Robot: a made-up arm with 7 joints. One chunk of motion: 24 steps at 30 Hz.
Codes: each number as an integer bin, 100 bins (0 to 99) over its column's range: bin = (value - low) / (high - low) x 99, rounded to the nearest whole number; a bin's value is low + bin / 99 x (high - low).
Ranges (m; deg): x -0.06..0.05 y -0.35..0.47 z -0.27..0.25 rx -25..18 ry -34..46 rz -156..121
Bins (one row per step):
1: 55 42 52 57 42 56
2: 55 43 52 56 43 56
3: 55 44 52 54 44 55
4: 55 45 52 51 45 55
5: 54 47 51 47 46 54
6: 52 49 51 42 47 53
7: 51 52 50 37 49 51
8: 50 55 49 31 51 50
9: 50 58 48 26 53 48
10: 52 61 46 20 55 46
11: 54 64 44 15 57 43
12: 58 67 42 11 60 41
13: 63 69 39 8 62 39
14: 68 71 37 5 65 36
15: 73 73 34 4 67 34
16: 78 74 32 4 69 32
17: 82 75 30 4 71 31
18: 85 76 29 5 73 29
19: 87 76 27 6 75 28
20: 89 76 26 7 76 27
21: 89 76 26 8 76 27
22: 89 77 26 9 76 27
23: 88 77 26 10 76 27
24: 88 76 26 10 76 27
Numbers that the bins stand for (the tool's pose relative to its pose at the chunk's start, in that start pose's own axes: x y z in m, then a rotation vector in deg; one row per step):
1: 0.0011 -0.0021 0.0031 -0.24 -0.06 0.69
2: 0.0011 0.0062 0.0031 -0.68 0.75 0.69
3: 0.0011 0.0144 0.0031 -1.55 1.56 -2.11
4: 0.0011 0.0227 0.0031 -2.85 2.36 -2.11
5: 0.0000 0.0393 -0.0021 -4.59 3.17 -4.91
6: -0.0022 0.0559 -0.0021 -6.76 3.98 -7.71
7: -0.0033 0.0807 -0.0074 -8.93 5.60 -13.30
8: -0.0044 0.1056 -0.0126 -11.54 7.21 -16.10
9: -0.0044 0.1304 -0.0179 -13.71 8.83 -21.70
10: -0.0022 0.1553 -0.0284 -16.31 10.44 -27.29
11: 0.0000 0.1801 -0.0389 -18.48 12.06 -35.69
12: 0.0044 0.2049 -0.0494 -20.22 14.48 -41.28
13: 0.0100 0.2215 -0.0652 -21.53 16.10 -46.88
14: 0.0156 0.2381 -0.0757 -22.83 18.53 -55.27
15: 0.0211 0.2546 -0.0914 -23.26 20.14 -60.87
16: 0.0267 0.2629 -0.1019 -23.26 21.76 -66.46
17: 0.0311 0.2712 -0.1124 -23.26 23.37 -69.26
18: 0.0344 0.2795 -0.1177 -22.83 24.99 -74.86
19: 0.0367 0.2795 -0.1282 -22.39 26.61 -77.66
20: 0.0389 0.2795 -0.1334 -21.96 27.41 -80.45
21: 0.0389 0.2795 -0.1334 -21.53 27.41 -80.45
22: 0.0389 0.2878 -0.1334 -21.09 27.41 -80.45
23: 0.0378 0.2878 -0.1334 -20.66 27.41 -80.45
24: 0.0378 0.2795 -0.1334 -20.66 27.41 -80.45

